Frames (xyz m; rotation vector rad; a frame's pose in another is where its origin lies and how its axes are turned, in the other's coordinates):
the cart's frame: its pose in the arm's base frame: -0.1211 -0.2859 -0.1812 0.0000 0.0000 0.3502
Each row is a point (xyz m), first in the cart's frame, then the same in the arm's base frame.
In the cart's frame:
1: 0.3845 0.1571 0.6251
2: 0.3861 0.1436 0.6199
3: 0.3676 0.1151 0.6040
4: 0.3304 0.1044 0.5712
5: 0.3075 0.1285 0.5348
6: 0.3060 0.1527 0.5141
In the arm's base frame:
1: 0.1862 -0.0064 0.4439
2: 0.1923 -0.0186 0.4387
3: 0.1847 -0.0517 0.4228
4: 0.1534 -0.0745 0.3900
5: 0.1236 -0.0597 0.3536
6: 0.1139 -0.0375 0.3329

